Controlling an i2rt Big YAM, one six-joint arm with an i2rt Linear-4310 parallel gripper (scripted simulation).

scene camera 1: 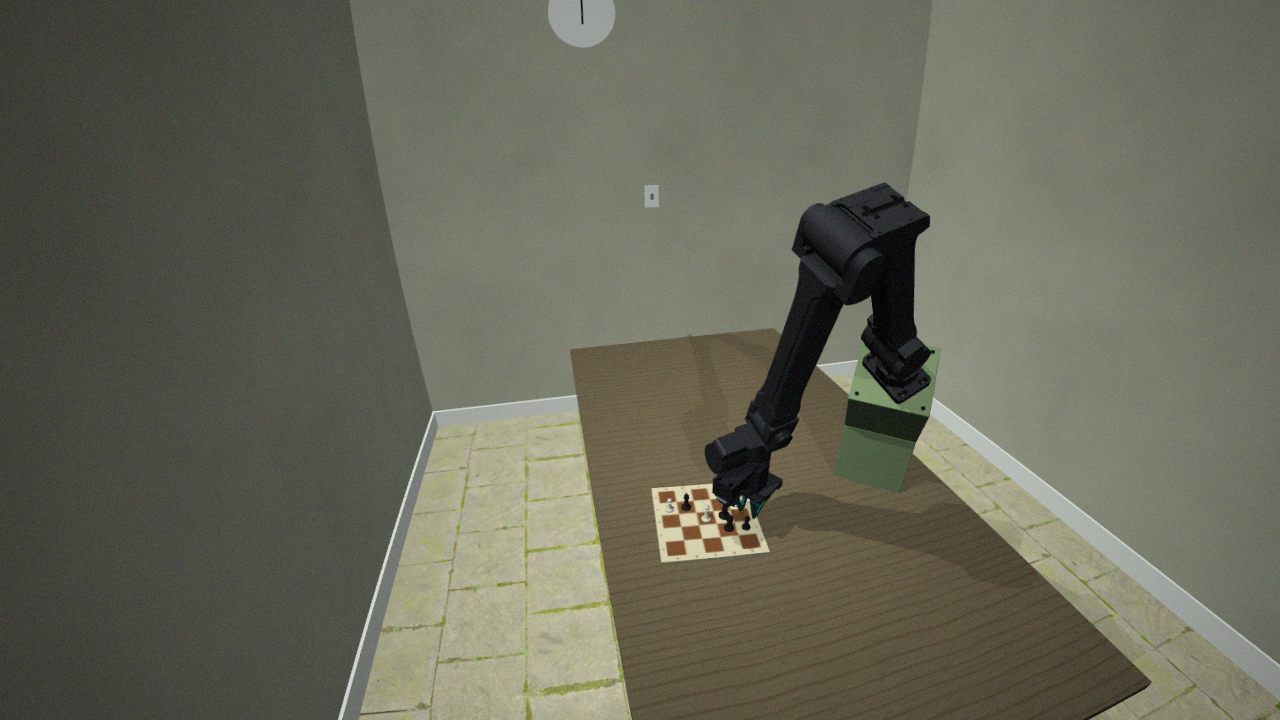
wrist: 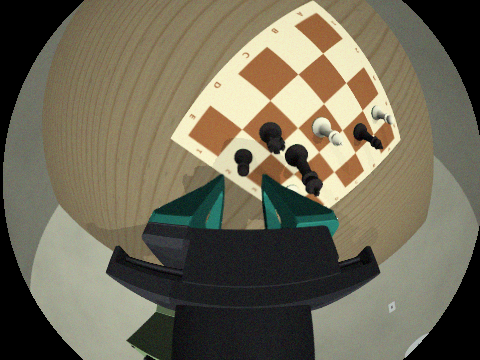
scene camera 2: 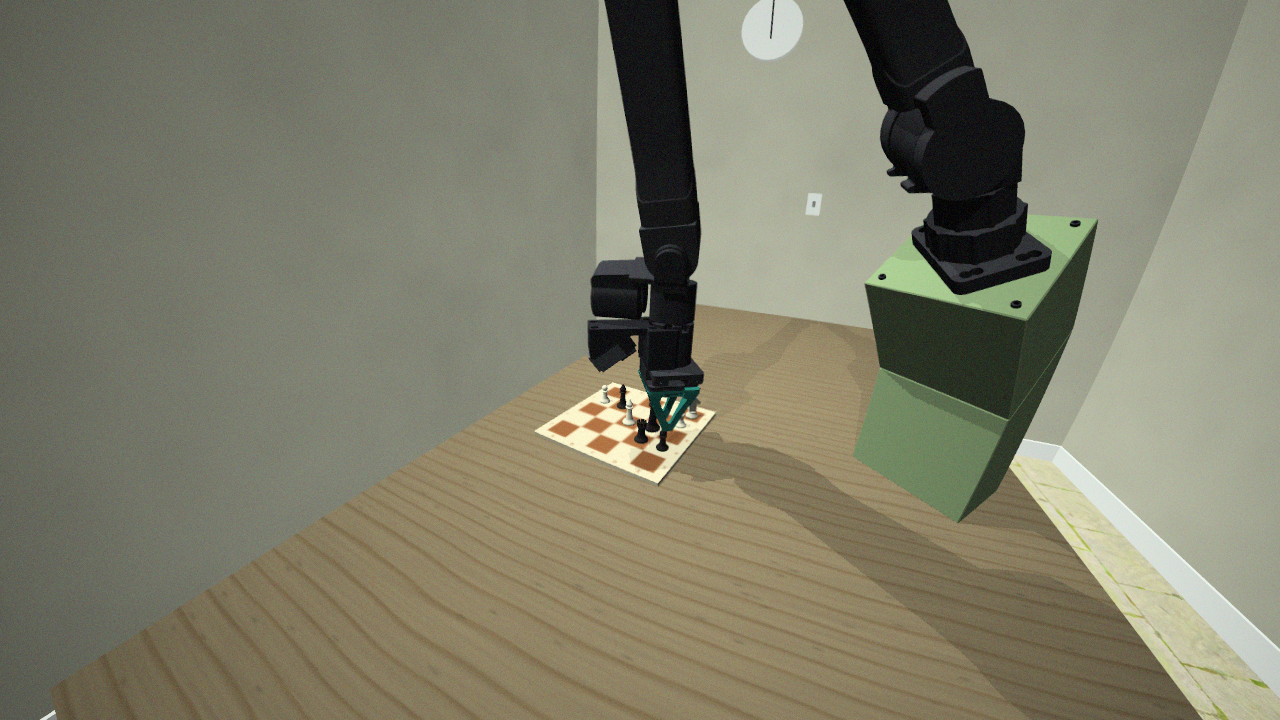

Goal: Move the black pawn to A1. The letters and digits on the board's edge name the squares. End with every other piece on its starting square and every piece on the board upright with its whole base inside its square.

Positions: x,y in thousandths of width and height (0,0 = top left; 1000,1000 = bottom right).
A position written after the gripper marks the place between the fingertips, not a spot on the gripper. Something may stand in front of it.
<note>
In view: the gripper (scene camera 2: 519,590) and a chessboard (scene camera 2: 465,598).
The chessboard is seen too in scene camera 1 (scene camera 1: 534,747) and in the wrist view (wrist: 630,188). The gripper is seen too in scene camera 1 (scene camera 1: 585,713) and in the wrist view (wrist: 507,501).
</note>
